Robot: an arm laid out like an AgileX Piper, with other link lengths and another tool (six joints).
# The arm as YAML. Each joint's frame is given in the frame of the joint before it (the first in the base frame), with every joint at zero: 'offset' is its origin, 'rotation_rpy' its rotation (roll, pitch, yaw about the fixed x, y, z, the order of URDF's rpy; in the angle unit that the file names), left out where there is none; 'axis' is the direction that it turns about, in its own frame. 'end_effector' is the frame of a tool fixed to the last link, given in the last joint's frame.
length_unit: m
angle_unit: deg
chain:
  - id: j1
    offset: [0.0, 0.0, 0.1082]
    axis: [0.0, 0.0, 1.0]
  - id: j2
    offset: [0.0, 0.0, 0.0]
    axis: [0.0, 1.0, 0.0]
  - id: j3
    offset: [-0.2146, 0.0, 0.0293]
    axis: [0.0, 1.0, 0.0]
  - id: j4
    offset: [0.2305, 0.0, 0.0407]
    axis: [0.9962, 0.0, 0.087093]
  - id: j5
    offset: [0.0, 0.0, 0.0]
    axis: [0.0, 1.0, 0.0]
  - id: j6
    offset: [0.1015, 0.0, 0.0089]
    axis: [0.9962, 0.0, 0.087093]
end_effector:
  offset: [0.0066, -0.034, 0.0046]
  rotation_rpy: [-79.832, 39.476, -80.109]
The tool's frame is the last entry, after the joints.
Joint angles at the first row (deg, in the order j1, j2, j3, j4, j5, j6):
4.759 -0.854 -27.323 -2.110 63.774 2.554
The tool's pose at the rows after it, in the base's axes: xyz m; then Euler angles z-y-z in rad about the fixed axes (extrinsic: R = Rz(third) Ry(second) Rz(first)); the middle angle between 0 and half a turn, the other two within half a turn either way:
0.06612 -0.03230 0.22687 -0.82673 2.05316 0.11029
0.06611 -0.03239 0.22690 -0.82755 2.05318 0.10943
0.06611 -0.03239 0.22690 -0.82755 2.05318 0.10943
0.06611 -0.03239 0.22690 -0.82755 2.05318 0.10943
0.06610 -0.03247 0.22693 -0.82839 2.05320 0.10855
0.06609 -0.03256 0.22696 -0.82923 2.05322 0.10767
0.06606 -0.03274 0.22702 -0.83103 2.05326 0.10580
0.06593 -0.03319 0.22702 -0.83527 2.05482 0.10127
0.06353 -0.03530 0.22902 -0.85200 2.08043 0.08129
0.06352 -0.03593 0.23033 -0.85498 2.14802 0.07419
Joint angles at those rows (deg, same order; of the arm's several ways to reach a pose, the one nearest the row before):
4.755 -0.855 -27.323 -2.106 63.774 2.550
4.765 -0.854 -27.323 -2.166 63.774 2.560
4.765 -0.854 -27.323 -2.166 63.774 2.560
4.765 -0.854 -27.323 -2.166 63.774 2.560
4.754 -0.853 -27.324 -2.207 63.773 2.550
4.761 -0.852 -27.324 -2.265 63.773 2.556
4.755 -0.854 -27.324 -2.367 63.775 2.550
4.755 -0.853 -27.323 -2.629 63.857 2.550
4.750 -0.199 -28.392 -3.717 65.736 2.546
4.751 2.570 -30.221 -3.998 68.675 2.547

